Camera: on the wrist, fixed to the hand. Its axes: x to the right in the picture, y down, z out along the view.
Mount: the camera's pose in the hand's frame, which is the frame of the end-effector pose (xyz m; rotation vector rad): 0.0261 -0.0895 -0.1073 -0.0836 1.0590 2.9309
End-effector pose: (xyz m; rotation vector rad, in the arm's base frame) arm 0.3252 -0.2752 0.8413 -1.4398 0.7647 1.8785
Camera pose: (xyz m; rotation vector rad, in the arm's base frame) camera 0.4539 -0.2982 0.7856 -0.0335 -1.3146 -0.2857
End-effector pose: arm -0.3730 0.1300 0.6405 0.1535 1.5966 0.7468
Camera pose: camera -0.4489 0.0338 0.5684 -1.2609 -0.3616 -1.5273
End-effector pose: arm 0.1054 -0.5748 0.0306 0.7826 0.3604 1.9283
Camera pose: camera 0.0881 -0.5010 -0.0896 0.3014 0.3356 -1.2648
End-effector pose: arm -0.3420 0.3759 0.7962 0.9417 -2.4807 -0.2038
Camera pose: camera -0.2547 0.2945 0.8734 -2.1052 -0.6387 0.8013
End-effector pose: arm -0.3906 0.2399 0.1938 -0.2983 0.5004 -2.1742
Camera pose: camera -0.5101 0.2946 0.1397 1.0296 0.6211 0.7840
